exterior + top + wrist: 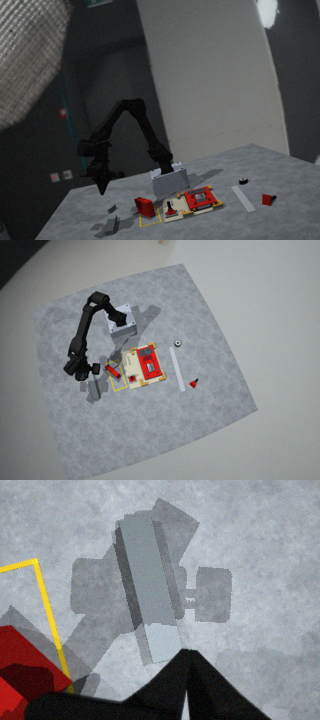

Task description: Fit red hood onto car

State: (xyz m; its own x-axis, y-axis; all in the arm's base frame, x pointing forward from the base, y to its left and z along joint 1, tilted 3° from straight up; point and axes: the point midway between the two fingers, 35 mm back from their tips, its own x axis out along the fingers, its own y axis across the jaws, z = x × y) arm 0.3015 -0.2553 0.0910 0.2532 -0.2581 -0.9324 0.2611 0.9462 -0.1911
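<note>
Now: gripper tip 10 mm past the red hood, 150 mm to the right of it and 90 mm above it. Also, from my gripper tip: white strip 50 mm ahead, 550 mm to the left, 130 mm below; grey engine block 10 mm ahead, 390 mm to the left, 100 mm below; long grey block 50 mm ahead, 10 mm to the left, 120 mm below.
</note>
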